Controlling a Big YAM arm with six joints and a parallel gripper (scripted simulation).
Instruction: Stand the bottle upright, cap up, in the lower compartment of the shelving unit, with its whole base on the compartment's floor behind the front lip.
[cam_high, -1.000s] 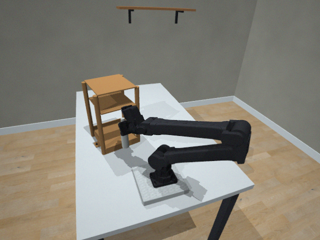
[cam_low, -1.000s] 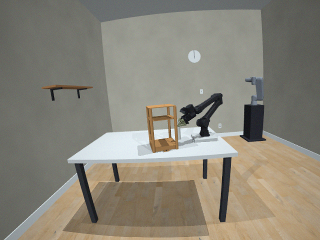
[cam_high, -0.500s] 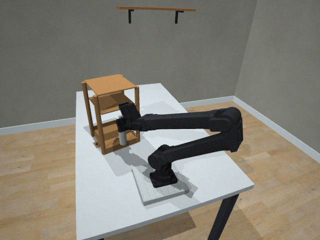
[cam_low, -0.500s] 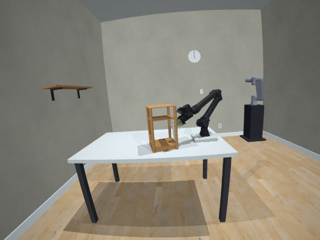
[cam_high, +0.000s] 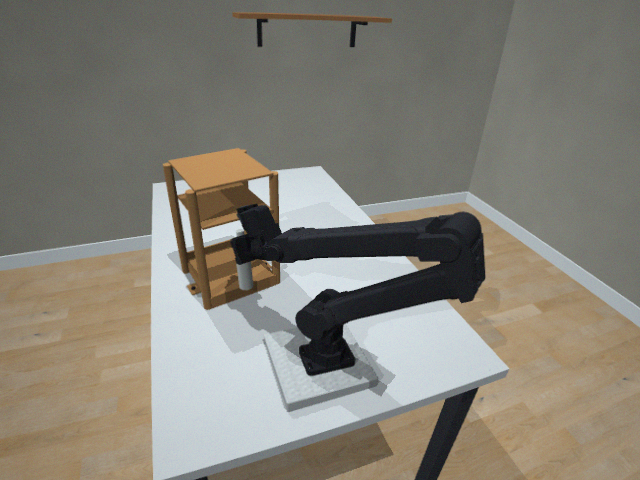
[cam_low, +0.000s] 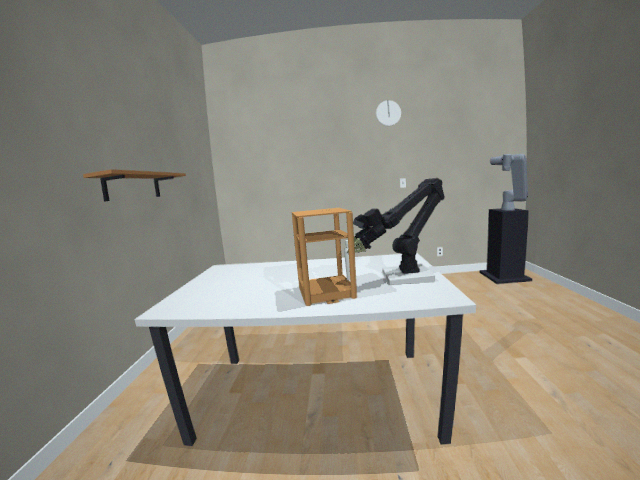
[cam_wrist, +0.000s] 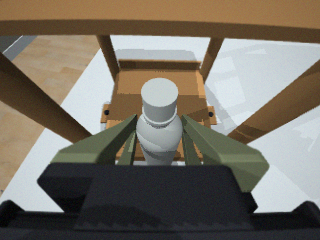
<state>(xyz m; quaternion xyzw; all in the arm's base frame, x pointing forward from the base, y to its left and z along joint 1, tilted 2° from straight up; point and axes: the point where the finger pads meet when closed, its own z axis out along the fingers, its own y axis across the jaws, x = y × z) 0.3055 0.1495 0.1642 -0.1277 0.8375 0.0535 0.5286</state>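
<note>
Now: the shelving unit 11 cm ahead of my hand and 3 cm to the left of it. Also, from my hand: bottle 2 cm below.
</note>
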